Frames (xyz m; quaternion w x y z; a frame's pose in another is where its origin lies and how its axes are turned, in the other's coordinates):
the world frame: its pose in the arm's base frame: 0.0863 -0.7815 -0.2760 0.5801 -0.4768 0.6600 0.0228
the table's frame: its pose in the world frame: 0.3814 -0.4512 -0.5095 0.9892 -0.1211 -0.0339 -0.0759
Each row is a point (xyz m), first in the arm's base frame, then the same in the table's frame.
Working: the arm's base frame: its pose in the table's frame: -1.1087 0.3952 1.0312 0.5402 0.5912 -0.5942 -0.0746

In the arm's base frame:
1: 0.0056 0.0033 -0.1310
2: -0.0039 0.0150 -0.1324
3: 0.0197 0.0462 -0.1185
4: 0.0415 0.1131 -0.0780
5: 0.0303 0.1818 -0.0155
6: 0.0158 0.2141 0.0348
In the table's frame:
1: -1.0135 0.4638 1.0898
2: -1.0224 0.4754 1.0936
3: -1.0453 0.4584 1.1237
4: -1.1103 0.4384 1.1680
5: -1.2019 0.4327 1.1865
6: -1.2628 0.4258 1.1816

